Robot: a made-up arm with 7 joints.
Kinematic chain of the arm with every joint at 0, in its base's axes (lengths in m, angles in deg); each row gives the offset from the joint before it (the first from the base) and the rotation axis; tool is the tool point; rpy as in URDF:
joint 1: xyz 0 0 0.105 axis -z
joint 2: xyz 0 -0.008 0.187 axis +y
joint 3: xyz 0 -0.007 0.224 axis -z
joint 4: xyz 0 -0.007 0.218 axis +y
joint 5: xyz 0 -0.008 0.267 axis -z
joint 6: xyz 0 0 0.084 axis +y
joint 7: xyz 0 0 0.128 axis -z
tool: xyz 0 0 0 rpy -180 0 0
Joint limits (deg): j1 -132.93..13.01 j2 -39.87..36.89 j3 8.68..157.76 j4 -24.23..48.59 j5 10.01..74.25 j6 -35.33..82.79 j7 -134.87..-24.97
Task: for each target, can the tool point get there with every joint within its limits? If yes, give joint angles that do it. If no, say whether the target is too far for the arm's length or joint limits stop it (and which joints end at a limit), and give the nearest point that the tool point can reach.
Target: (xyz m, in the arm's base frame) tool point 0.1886 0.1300 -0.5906
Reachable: no: joint limits stop it (at a limit: joint 2, joint 3, joint 4, joint 5, joint 6) | nearest point 0.5287 0.3644 0.5556 | short by 1.218 m
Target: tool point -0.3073 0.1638 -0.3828
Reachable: no: joint limits stop it (at a limit: joint 1, joint 2, joint 3, joint 4, joint 6) | nearest point -0.6549 0.0534 0.5245 | short by 0.978 m
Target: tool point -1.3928 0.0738 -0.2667
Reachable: no: too far | nearest point -0.7125 0.0378 0.5512 | short by 1.064 m
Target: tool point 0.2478 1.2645 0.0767
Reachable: no: too far | nearest point 0.1368 0.6981 0.5952 | short by 0.776 m
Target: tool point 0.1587 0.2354 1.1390
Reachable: yes | joints -87.59 6.92 26.25 17.89 45.82 28.52 -86.38
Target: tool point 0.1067 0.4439 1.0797
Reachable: yes | joints -95.06 31.00 107.65 19.31 42.24 -14.42 -34.48
